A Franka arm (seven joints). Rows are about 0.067 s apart.
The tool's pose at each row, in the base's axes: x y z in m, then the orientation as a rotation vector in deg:
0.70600 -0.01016 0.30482 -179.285 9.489 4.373
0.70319 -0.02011 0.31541 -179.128 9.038 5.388
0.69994 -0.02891 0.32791 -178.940 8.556 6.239
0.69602 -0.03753 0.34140 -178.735 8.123 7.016
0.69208 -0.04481 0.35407 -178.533 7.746 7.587
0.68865 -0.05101 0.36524 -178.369 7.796 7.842
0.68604 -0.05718 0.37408 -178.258 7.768 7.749
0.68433 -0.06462 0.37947 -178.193 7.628 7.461
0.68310 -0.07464 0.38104 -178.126 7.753 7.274
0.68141 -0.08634 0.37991 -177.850 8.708 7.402
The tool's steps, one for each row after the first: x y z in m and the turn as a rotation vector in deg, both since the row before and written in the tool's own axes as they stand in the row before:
-0.00226 0.01014 -0.01054 0.111 -0.659 -0.284
-0.00310 0.00900 -0.01240 0.147 -0.557 -0.304
-0.00402 0.00882 -0.01333 0.162 -0.512 -0.274
-0.00426 0.00745 -0.01247 0.169 -0.381 -0.240
-0.00383 0.00629 -0.01099 0.145 -0.174 0.032
-0.00284 0.00621 -0.00874 0.118 0.051 -0.021
-0.00153 0.00745 -0.00543 0.087 0.178 -0.094
-0.00051 0.01005 -0.00176 0.078 0.116 0.078
-0.00058 0.01183 0.00090 0.248 -0.091 0.613

